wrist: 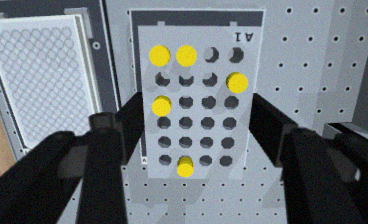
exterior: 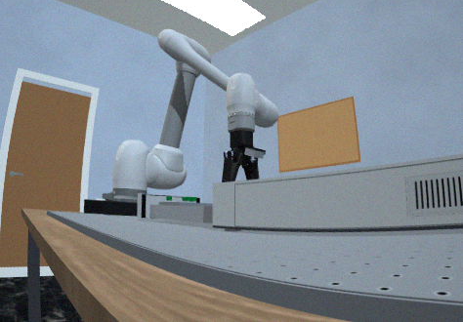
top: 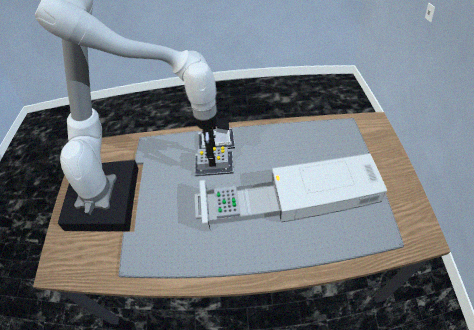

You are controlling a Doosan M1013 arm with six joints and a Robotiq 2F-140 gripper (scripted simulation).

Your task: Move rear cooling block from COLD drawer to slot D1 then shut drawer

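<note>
Right now my hand is 30 mm above the cooling block. From my hand the other things lie so: drawer (230 mm to the right, 100 mm ahead, 30 mm below); white microplate (140 mm to the left, 50 mm below, 10 mm ahead); deck slot D1 (60 mm below).
</note>
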